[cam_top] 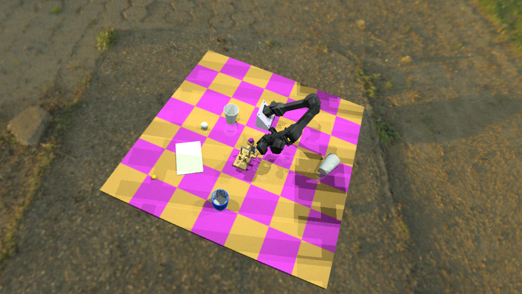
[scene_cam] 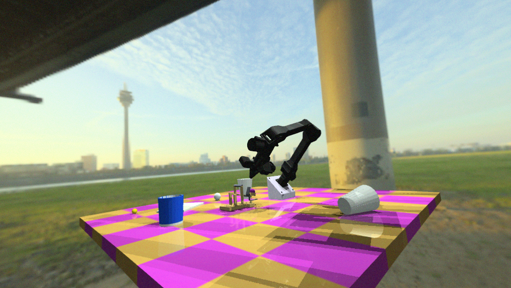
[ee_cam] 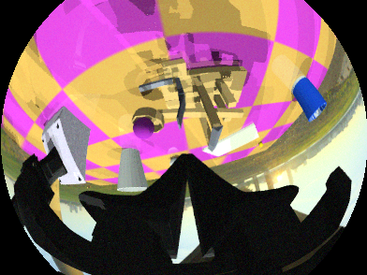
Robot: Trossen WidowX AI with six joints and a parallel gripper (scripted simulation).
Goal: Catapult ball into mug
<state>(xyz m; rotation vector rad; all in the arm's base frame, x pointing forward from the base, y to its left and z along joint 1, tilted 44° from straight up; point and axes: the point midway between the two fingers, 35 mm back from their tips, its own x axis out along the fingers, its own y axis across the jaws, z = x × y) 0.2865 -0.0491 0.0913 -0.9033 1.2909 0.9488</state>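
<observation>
Right now my gripper tip is 6 cm past the purple ball, 4 cm to the left of it and 7 cm above it. The rest, counted from my gripper tip: blue mug (35 cm ahead, 10 cm to the right, 11 cm below); wooden catapult (1 cm ahead, 3 cm to the right, 8 cm below); white ball (10 cm behind, 36 cm to the right, 11 cm below).
</observation>
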